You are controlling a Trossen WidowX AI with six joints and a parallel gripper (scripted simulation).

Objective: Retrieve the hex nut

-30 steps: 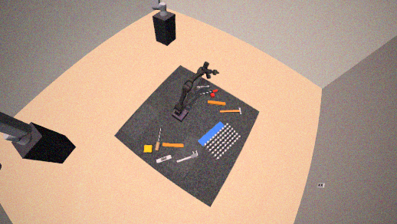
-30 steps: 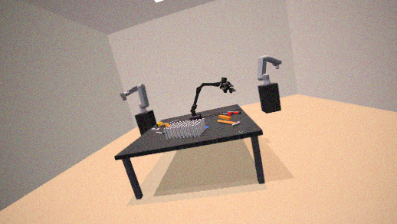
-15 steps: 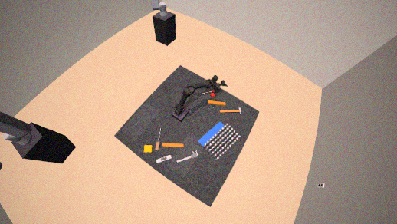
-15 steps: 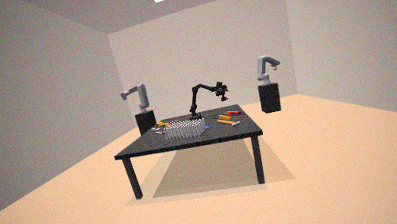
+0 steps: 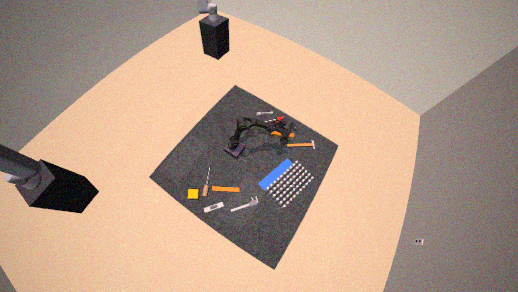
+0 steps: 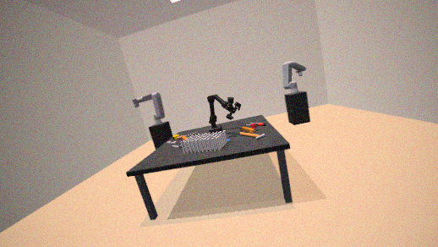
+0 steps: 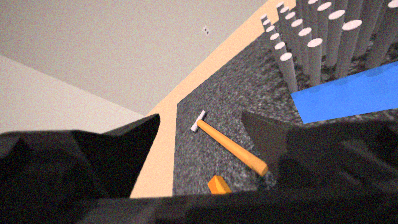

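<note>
My gripper tip is now 46 cm past the hook tool, 64 cm to the left of it and 20 cm above it. Also, from my gripper tip: blue taped strip 1 cm ahead, 29 cm to the right, 22 cm below.
</note>
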